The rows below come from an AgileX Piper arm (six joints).
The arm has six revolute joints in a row. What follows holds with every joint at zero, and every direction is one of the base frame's. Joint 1 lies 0.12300 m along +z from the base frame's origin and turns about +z. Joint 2 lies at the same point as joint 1 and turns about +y. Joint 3 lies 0.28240 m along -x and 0.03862 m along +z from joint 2 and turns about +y. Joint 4 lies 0.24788 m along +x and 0.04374 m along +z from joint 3 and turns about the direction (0.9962, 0, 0.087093). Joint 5 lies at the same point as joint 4 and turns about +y. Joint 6 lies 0.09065 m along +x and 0.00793 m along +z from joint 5 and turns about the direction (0.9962, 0, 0.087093). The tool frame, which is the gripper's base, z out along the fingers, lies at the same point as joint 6; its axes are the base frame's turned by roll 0.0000, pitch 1.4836 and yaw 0.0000 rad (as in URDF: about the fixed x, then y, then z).
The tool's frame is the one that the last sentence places.
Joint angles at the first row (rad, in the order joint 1, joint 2, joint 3, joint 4, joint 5, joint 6):
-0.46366 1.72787 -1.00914 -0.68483 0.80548 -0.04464
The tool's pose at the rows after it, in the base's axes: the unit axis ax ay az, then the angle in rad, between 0 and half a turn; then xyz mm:
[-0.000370 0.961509 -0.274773 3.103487 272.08 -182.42 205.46]
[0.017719 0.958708 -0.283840 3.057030 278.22 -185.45 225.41]
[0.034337 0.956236 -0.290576 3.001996 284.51 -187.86 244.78]
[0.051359 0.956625 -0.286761 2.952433 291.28 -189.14 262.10]
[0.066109 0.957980 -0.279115 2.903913 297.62 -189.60 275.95]
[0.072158 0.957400 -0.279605 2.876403 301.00 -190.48 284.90]
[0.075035 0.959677 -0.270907 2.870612 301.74 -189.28 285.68]
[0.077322 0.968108 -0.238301 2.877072 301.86 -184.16 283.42]
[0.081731 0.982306 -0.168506 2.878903 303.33 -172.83 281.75]
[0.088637 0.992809 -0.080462 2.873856 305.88 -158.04 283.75]
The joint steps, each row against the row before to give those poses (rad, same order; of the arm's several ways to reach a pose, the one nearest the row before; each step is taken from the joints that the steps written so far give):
0.00003 -0.02128 -0.04867 0.01415 0.01814 0.00003
-0.00001 -0.01728 -0.05948 0.01823 0.02488 -0.00003
-0.00001 -0.01360 -0.05947 0.02115 0.01411 0.00001
0.00000 -0.00446 -0.06496 0.04467 0.02008 -0.01188
-0.00001 0.00000 -0.05613 0.04654 0.01143 -0.00951
-0.00001 -0.00001 -0.03363 0.01458 0.00573 -0.00341
0.00001 0.00001 -0.00607 0.02451 0.00443 -0.00853
0.00000 0.00002 -0.00346 0.08077 0.02387 -0.04036
0.00001 -0.00002 -0.01384 0.16720 0.05274 -0.07643
0.00000 -0.00002 -0.02321 0.19544 0.07635 -0.07029

